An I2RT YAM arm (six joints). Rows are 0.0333 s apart.
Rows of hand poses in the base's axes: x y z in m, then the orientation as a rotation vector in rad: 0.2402, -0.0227, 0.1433, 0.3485, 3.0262, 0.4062; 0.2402, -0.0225, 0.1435, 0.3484, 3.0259, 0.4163; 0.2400, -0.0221, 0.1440, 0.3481, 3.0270, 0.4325; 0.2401, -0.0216, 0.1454, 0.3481, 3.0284, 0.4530; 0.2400, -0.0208, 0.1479, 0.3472, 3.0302, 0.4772; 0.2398, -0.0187, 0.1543, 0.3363, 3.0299, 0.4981; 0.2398, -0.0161, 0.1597, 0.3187, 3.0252, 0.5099; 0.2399, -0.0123, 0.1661, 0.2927, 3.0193, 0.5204; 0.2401, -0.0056, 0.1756, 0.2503, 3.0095, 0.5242; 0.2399, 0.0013, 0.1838, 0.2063, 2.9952, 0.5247; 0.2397, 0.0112, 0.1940, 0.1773, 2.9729, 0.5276; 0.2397, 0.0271, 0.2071, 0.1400, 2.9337, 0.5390; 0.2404, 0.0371, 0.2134, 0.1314, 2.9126, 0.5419; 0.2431, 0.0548, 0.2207, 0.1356, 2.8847, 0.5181
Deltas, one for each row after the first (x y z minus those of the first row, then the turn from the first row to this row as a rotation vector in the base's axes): 0.0000, 0.0002, 0.0002, 0.0066, 0.0002, 0.0004; -0.0002, 0.0006, 0.0007, 0.0172, 0.0022, 0.0015; -0.0001, 0.0011, 0.0021, 0.0306, 0.0049, 0.0026; -0.0002, 0.0019, 0.0046, 0.0464, 0.0082, 0.0045; -0.0004, 0.0040, 0.0110, 0.0597, 0.0075, 0.0121; -0.0004, 0.0066, 0.0164, 0.0668, 0.0006, 0.0227; -0.0003, 0.0104, 0.0228, 0.0729, -0.0089, 0.0383; -0.0001, 0.0171, 0.0323, 0.0741, -0.0254, 0.0634; -0.0003, 0.0240, 0.0405, 0.0732, -0.0463, 0.0889; -0.0005, 0.0339, 0.0507, 0.0743, -0.0721, 0.1038; -0.0005, 0.0498, 0.0638, 0.0811, -0.1145, 0.1220; 0.0002, 0.0598, 0.0701, 0.0830, -0.1360, 0.1243; 0.0029, 0.0775, 0.0774, 0.0671, -0.1650, 0.1160
